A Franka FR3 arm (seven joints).
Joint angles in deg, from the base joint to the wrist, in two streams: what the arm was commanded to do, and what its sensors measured. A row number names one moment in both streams.
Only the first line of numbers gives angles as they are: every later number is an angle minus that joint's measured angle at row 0.
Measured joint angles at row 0:
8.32, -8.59, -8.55, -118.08, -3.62, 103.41, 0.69
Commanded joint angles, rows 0 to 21:
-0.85, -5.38, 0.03, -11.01, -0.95, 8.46, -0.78
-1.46, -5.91, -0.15, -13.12, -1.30, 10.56, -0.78
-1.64, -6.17, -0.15, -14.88, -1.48, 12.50, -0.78
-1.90, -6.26, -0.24, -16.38, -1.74, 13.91, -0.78
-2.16, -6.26, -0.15, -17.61, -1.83, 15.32, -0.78
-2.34, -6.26, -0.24, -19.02, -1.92, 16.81, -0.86
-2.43, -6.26, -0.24, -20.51, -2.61, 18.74, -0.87
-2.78, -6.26, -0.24, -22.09, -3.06, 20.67, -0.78
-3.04, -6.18, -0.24, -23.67, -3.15, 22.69, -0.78
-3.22, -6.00, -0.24, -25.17, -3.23, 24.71, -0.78
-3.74, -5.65, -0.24, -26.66, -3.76, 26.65, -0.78
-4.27, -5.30, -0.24, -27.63, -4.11, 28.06, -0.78
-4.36, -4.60, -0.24, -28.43, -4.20, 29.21, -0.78
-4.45, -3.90, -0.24, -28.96, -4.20, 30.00, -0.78
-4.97, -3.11, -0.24, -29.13, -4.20, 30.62, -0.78
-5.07, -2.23, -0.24, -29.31, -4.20, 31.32, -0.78
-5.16, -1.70, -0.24, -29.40, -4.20, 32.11, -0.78
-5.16, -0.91, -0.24, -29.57, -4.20, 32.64, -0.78
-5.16, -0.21, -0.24, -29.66, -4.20, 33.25, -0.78
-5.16, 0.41, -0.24, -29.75, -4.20, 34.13, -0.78
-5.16, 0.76, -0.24, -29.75, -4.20, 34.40, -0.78
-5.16, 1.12, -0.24, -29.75, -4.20, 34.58, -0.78
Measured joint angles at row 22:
-4.23, -0.07, -0.79, -28.87, -3.48, 32.16, -0.31
